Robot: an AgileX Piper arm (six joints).
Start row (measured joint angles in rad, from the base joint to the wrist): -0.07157, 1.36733, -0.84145, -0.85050, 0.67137, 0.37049
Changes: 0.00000, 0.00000, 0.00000, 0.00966, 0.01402, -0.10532; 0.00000, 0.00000, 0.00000, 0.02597, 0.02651, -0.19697; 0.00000, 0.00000, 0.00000, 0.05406, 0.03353, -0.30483; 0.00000, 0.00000, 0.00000, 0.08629, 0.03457, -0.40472; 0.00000, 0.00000, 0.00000, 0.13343, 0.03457, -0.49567; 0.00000, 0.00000, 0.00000, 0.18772, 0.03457, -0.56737; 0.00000, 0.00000, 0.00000, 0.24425, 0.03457, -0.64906; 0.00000, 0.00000, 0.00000, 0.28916, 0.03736, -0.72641; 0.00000, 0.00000, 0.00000, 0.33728, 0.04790, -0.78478
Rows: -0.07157, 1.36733, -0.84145, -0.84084, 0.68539, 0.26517; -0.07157, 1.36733, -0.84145, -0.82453, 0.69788, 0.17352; -0.07157, 1.36733, -0.84145, -0.79644, 0.70490, 0.06566; -0.07157, 1.36733, -0.84145, -0.76421, 0.70594, -0.03423; -0.07157, 1.36733, -0.84145, -0.71707, 0.70594, -0.12518; -0.07157, 1.36733, -0.84145, -0.66278, 0.70594, -0.19688; -0.07157, 1.36733, -0.84145, -0.60625, 0.70594, -0.27857; -0.07157, 1.36733, -0.84145, -0.56134, 0.70873, -0.35592; -0.07157, 1.36733, -0.84145, -0.51322, 0.71927, -0.41429
